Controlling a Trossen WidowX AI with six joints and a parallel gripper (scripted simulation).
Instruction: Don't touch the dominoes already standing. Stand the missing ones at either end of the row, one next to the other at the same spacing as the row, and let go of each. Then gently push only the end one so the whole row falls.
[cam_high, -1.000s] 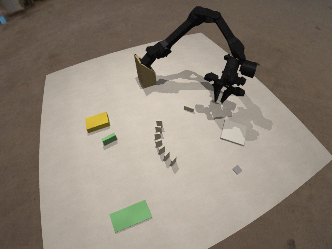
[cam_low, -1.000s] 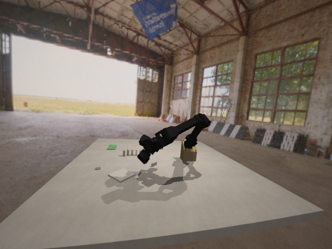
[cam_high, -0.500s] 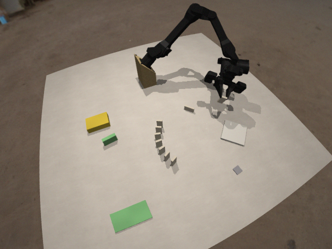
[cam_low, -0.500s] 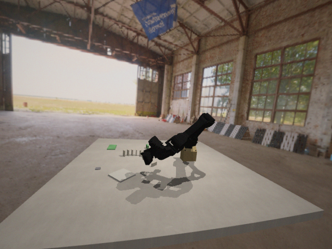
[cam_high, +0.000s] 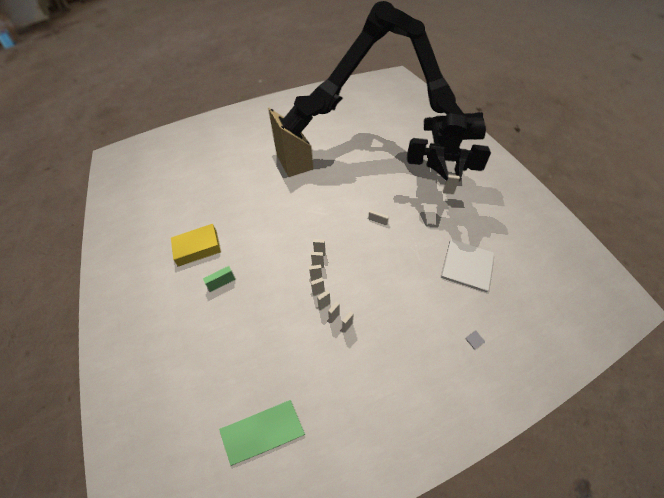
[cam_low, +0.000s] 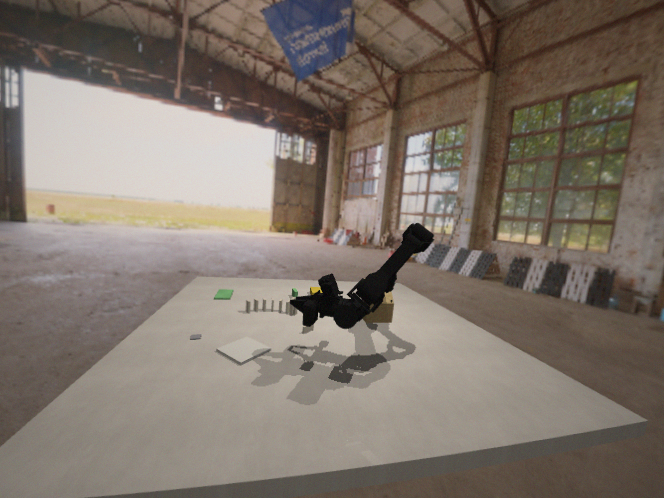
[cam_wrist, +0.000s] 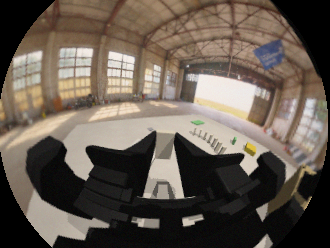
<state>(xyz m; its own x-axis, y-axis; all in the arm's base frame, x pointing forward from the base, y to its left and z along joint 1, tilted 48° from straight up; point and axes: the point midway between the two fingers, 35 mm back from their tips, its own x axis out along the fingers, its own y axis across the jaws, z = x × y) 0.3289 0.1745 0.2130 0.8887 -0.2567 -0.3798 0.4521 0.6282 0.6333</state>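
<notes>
Right now my gripper tip is 15 cm above the white tile and 13 cm short of it. Also, from my gripper tip: small green block: 53 cm to the right, 14 cm below, 4 cm behind; then yellow block: 58 cm to the right, 16 cm behind, 14 cm below; then small grey tile: 29 cm ahead, 16 cm below, 8 cm to the right.
</notes>
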